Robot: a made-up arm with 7 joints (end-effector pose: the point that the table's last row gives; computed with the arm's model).
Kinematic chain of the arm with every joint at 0, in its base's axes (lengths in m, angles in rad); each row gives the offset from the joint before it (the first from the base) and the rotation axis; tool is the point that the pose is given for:
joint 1: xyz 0 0 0.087 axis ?
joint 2: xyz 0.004 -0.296 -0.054 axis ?
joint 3: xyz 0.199 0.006 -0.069 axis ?
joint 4: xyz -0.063 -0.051 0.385 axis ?
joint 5: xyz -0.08 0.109 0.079 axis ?
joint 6: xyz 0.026 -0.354 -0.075 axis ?
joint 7: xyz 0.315 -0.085 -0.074 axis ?
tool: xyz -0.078 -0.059 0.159
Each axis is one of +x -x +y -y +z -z.
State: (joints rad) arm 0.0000 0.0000 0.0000 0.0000 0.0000 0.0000 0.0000
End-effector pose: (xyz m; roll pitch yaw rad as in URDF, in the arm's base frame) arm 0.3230 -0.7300 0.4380 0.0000 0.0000 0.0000
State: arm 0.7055 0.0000 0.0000 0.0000 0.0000 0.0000 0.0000
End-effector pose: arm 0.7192 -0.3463 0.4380 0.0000 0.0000 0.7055
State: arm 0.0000 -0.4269 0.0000 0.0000 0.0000 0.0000 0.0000
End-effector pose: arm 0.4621 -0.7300 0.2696 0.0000 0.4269 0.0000
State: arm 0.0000 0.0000 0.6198 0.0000 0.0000 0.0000 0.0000
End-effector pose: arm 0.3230 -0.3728 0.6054 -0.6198 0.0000 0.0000
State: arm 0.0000 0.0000 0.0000 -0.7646 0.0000 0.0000 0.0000
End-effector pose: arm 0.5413 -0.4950 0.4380 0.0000 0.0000 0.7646
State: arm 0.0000 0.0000 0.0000 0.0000 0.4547 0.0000 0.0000
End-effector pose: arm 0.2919 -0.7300 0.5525 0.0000 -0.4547 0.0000
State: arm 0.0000 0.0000 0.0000 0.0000 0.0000 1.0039 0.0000
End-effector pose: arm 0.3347 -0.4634 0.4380 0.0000 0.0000 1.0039
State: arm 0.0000 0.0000 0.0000 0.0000 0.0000 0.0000 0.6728
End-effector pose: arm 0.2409 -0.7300 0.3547 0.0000 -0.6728 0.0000
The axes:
joint 1: +z
joint 2: -y
joint 3: -x
joint 4: -z
joint 5: -y
joint 6: +z
joint 7: -y

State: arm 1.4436 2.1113 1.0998 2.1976 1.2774 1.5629 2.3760
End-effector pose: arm -0.1051 -0.3438 -0.1967 2.6262 -0.2312 2.1209
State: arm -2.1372 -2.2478 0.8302 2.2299 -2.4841 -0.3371 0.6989
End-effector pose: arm 0.2557 -0.1681 0.1193 -1.5532 -0.6556 1.6899
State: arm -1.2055 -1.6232 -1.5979 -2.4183 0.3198 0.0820 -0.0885
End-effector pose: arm -0.7205 -0.5499 -0.2187 1.8111 -0.8482 -1.5832
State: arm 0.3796 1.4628 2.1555 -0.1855 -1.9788 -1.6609 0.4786
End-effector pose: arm -0.1382 0.4479 0.1744 -0.4245 -0.7521 3.0337
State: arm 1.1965 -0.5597 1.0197 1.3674 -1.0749 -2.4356 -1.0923
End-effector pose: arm -0.4802 0.0396 0.4045 0.5045 0.4336 -2.3494
